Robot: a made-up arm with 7 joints. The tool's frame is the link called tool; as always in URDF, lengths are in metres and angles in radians. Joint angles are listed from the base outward.
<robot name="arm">
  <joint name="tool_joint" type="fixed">
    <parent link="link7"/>
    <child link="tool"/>
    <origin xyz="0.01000 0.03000 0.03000" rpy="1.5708 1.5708 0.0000"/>
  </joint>
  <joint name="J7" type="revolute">
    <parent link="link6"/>
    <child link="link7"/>
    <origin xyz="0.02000 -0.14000 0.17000"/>
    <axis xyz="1 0 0"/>
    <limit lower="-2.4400" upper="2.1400"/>
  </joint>
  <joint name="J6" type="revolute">
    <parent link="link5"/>
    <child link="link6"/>
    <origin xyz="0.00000 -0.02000 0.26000"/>
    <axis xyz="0 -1 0"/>
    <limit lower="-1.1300" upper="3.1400"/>
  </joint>
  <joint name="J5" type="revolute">
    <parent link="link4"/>
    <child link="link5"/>
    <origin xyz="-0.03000 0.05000 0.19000"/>
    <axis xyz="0 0 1"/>
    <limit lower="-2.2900" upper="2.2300"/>
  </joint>
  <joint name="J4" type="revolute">
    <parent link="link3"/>
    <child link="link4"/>
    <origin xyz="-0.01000 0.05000 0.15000"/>
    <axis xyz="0 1 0"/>
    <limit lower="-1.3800" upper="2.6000"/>
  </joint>
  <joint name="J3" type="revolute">
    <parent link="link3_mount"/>
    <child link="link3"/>
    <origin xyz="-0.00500 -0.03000 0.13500"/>
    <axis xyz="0 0 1"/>
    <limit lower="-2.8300" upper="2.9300"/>
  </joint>
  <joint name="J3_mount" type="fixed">
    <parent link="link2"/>
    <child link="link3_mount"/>
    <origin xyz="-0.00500 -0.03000 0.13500"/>
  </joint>
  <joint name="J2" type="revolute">
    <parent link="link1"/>
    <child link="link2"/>
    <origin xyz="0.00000 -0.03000 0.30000"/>
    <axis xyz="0 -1 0"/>
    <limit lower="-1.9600" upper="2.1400"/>
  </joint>
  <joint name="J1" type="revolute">
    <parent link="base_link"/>
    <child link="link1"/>
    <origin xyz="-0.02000 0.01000 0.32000"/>
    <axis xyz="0 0 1"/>
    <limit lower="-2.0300" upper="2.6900"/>
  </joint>
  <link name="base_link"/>
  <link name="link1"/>
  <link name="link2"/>
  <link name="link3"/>
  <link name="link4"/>
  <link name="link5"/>
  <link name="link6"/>
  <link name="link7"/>
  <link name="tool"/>
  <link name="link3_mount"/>
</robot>
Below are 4 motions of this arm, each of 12 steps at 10 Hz.
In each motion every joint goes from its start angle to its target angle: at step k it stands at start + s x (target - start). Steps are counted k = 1, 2, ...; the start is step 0. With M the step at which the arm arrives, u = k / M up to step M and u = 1 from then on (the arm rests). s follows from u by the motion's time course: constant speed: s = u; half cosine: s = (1 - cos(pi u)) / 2; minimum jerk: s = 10 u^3 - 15 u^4 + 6 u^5.
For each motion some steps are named. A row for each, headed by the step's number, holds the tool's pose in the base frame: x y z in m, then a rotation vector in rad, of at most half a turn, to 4 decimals.
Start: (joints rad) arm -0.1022 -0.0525 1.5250 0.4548 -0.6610 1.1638 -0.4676
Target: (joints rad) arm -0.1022 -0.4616 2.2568 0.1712 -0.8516 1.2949 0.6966
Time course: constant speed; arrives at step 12
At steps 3, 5, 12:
3: 0.0041 -0.1260 1.6455 0.9597 0.9346 0.0743
5: 0.0758 -0.1849 1.6388 1.0068 1.1979 0.2673
12: 0.3870 -0.3630 1.5121 1.0801 2.0639 1.0672

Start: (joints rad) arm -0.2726 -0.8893 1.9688 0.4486 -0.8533 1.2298 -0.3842
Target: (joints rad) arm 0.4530 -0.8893 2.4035 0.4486 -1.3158 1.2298 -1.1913
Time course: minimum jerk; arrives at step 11
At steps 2, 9, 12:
2: 0.6128 -0.2818 1.3729 1.1004 1.2956 -0.2919
9: 0.6456 0.0930 1.3798 0.7516 0.7521 -0.0074
12: 0.6432 0.1109 1.3791 0.7460 0.7251 0.0082

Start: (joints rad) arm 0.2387 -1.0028 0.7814 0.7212 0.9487 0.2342 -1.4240
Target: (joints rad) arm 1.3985 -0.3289 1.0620 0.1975 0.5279 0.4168 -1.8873
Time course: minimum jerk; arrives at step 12
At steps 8, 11, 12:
8: 0.1415 0.5324 1.4306 -0.1394 0.4476 1.1077
11: 0.0491 0.4026 1.5273 0.1064 0.2566 1.3064
12: 0.0477 0.3990 1.5292 0.1132 0.2528 1.3111

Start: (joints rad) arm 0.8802 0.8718 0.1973 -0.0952 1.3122 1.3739 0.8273
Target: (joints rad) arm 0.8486 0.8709 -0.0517 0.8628 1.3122 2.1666 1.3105
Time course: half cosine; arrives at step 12
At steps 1, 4, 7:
1: -0.2933 -0.6670 1.2569 -0.6768 1.1613 2.2582
4: -0.2284 -0.5771 1.2989 -0.6271 1.3907 2.4219
7: -0.1089 -0.4399 1.2988 0.3915 -1.5507 -2.6048

